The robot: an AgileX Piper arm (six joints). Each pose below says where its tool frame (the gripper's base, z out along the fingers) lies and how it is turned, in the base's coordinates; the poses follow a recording.
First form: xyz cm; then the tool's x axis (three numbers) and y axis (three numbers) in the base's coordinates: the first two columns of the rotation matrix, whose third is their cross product.
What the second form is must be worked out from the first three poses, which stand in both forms.
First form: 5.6, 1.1, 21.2, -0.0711, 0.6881, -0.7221, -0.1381, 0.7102, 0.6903
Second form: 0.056, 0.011, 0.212, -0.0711, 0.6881, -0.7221, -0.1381, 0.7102, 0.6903
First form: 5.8, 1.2, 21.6, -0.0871, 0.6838, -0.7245, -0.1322, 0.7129, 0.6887
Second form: 0.058, 0.012, 0.216, -0.0871, 0.6838, -0.7245, -0.1322, 0.7129, 0.6887
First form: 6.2, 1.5, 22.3, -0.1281, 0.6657, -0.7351, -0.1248, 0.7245, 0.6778
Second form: 0.062, 0.015, 0.223, -0.1281, 0.6657, -0.7351, -0.1248, 0.7245, 0.6778
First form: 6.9, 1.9, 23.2, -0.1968, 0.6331, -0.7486, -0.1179, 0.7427, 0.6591
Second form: 0.069, 0.019, 0.232, -0.1968, 0.6331, -0.7486, -0.1179, 0.7427, 0.6591
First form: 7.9, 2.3, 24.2, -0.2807, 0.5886, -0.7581, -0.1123, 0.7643, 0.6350
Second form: 0.079, 0.023, 0.242, -0.2807, 0.5886, -0.7581, -0.1123, 0.7643, 0.6350
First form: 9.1, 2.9, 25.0, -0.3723, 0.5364, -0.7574, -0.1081, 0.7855, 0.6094
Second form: 0.091, 0.029, 0.250, -0.3723, 0.5364, -0.7574, -0.1081, 0.7855, 0.6094
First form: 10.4, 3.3, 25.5, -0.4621, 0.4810, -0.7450, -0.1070, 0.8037, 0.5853
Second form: 0.104, 0.033, 0.255, -0.4621, 0.4810, -0.7450, -0.1070, 0.8037, 0.5853
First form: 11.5, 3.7, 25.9, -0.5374, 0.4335, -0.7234, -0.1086, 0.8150, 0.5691
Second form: 0.115, 0.037, 0.259, -0.5374, 0.4335, -0.7234, -0.1086, 0.8150, 0.5691
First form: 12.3, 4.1, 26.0, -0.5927, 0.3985, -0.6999, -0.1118, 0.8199, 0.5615
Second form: 0.123, 0.041, 0.260, -0.5927, 0.3985, -0.6999, -0.1118, 0.8199, 0.5615
